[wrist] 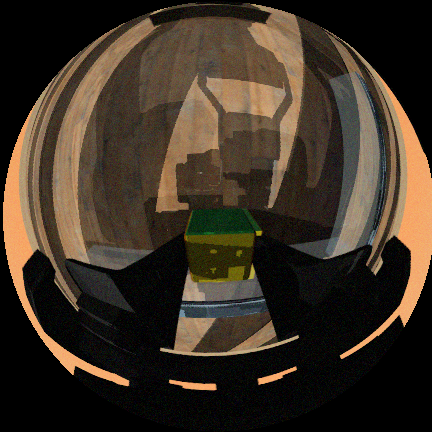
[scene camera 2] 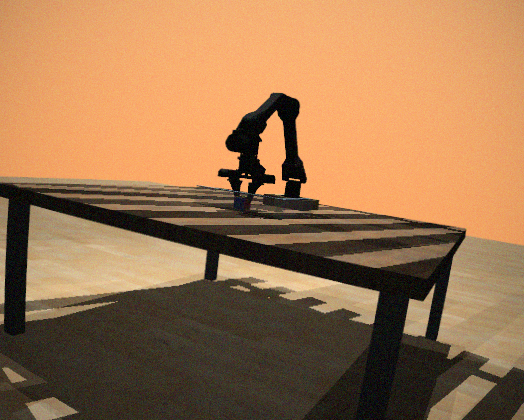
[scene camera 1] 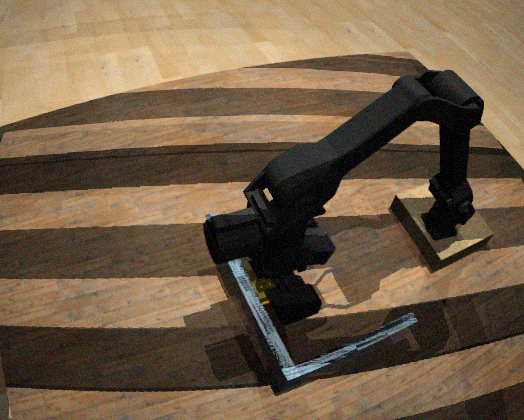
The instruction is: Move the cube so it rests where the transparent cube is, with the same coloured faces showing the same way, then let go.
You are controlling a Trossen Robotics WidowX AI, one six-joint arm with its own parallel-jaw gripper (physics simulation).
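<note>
The cube is between the fingers of my gripper, which is shut on it. In the wrist view its green face is toward the top and its yellow face toward the camera. Scene camera 2 shows dark blue and some red low between the fingers. The transparent cube shows as a thin green and yellow sliver along the held cube's right edge, so the two almost overlap. Its other faces are hidden. Whether the held cube touches the table cannot be told.
A see-through wall with a pale blue top edge runs close beside the cube. It meets a second such edge at a corner. The arm's base block stands on the striped table.
</note>
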